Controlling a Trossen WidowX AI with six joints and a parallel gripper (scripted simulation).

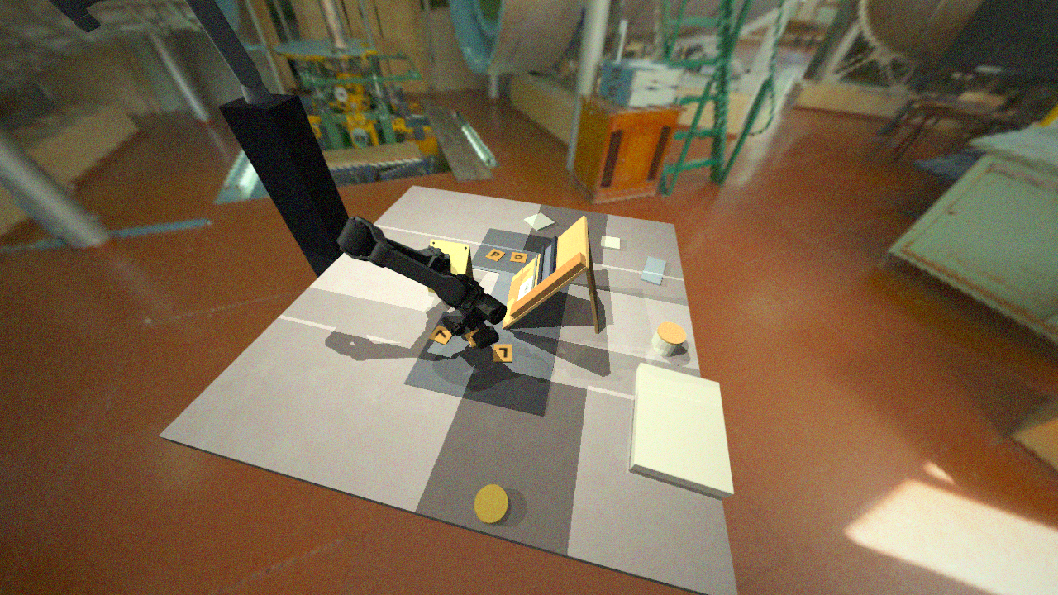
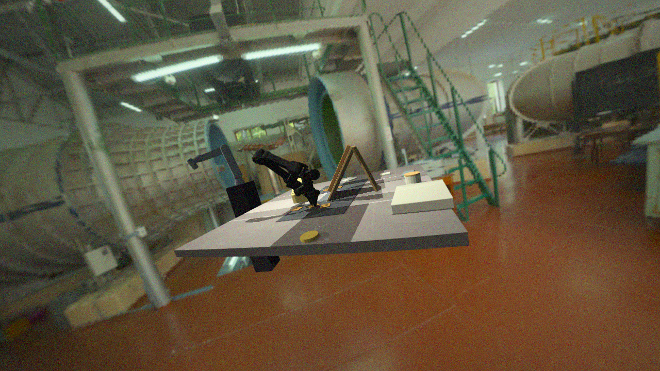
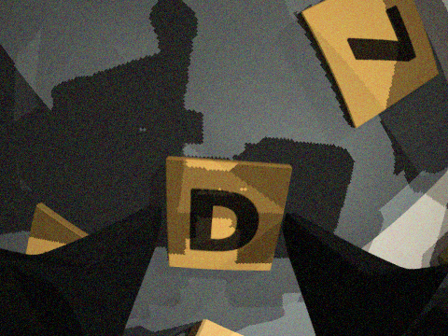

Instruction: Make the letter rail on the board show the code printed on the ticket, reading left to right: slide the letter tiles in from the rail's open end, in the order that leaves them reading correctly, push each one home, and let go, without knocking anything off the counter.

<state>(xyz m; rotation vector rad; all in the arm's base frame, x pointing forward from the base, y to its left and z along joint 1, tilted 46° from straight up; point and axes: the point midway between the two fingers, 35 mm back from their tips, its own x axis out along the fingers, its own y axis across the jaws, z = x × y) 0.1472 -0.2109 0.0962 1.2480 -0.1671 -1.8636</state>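
The white ticket lies 15 cm to the left of my gripper tip, 14 cm ahead of it and 8 cm above it. The rest, counted from my gripper tip: mat 19 cm to the left, 5 cm ahead; then cream block 55 cm ahead, 22 cm to the right, 2 cm above; then yellow disc 43 cm to the right, 11 cm ahead, 1 cm above.
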